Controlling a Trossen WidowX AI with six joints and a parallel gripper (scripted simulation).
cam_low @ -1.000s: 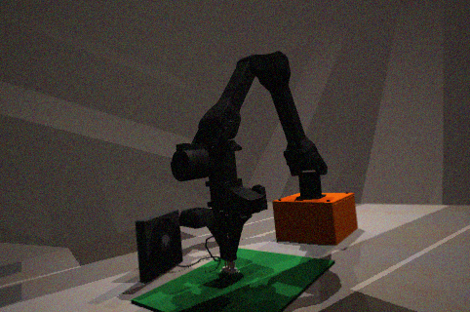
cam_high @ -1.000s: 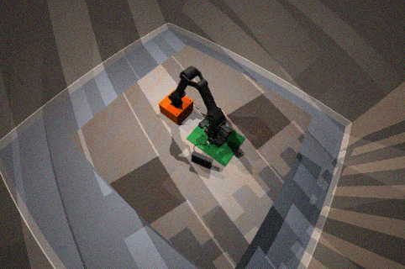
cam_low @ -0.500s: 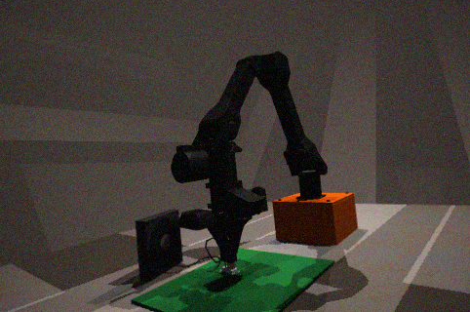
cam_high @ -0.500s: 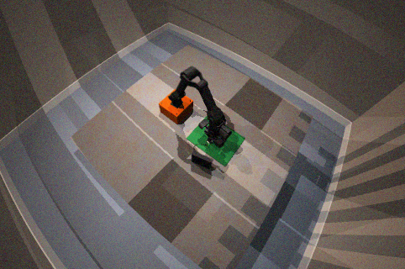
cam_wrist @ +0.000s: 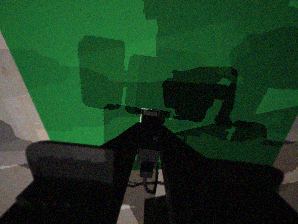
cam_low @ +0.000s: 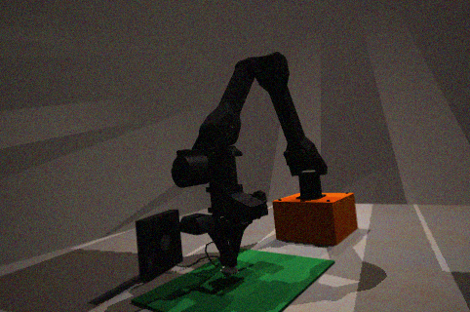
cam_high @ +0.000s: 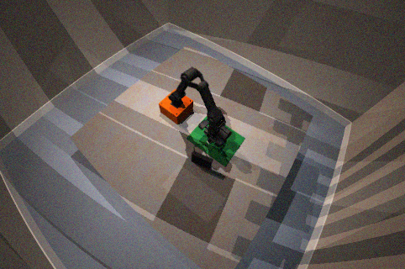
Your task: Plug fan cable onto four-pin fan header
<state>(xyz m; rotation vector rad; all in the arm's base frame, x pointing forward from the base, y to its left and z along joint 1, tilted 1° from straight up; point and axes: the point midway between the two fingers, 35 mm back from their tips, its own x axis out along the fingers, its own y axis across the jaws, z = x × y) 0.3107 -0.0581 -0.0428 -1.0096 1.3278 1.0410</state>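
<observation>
Now: gripper tip 1 cm to the left of the black fan plug and 1 cm below it. Also, from my gripper tip: green board 4 cm to the left, 4 cm below, 2 cm ahead; then black fan 15 cm to the right, 3 cm ahead, 3 cm above.
</observation>
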